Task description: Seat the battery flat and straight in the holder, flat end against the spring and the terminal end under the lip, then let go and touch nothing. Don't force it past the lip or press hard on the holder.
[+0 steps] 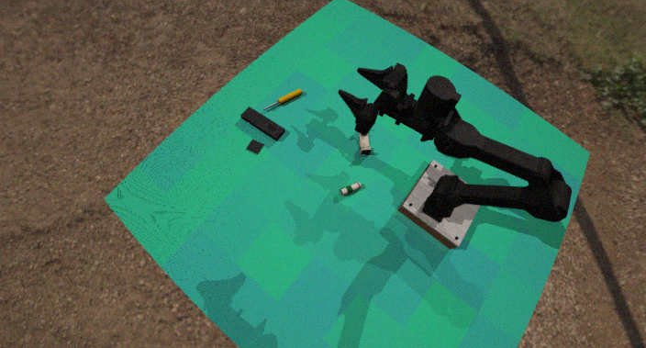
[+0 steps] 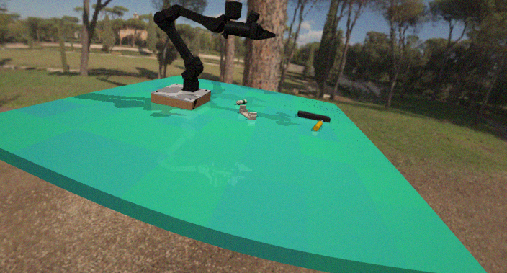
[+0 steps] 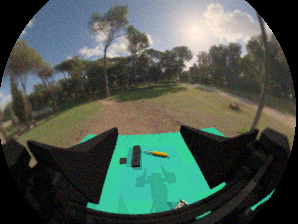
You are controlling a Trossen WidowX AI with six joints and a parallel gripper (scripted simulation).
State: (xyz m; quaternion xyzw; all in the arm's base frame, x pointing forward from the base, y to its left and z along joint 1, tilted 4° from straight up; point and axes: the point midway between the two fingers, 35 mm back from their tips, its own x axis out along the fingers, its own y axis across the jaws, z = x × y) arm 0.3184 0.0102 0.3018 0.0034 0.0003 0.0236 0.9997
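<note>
Right now my gripper tip is 120 mm past the battery, 90 mm to the right of it and 330 mm above it. Round my gripper tip: long black bar 260 mm ahead, 80 mm to the left, 330 mm below; small black square 220 mm ahead, 160 mm to the left, 340 mm below; yellow-handled screwdriver 260 mm ahead, 30 mm to the right, 330 mm below.
</note>
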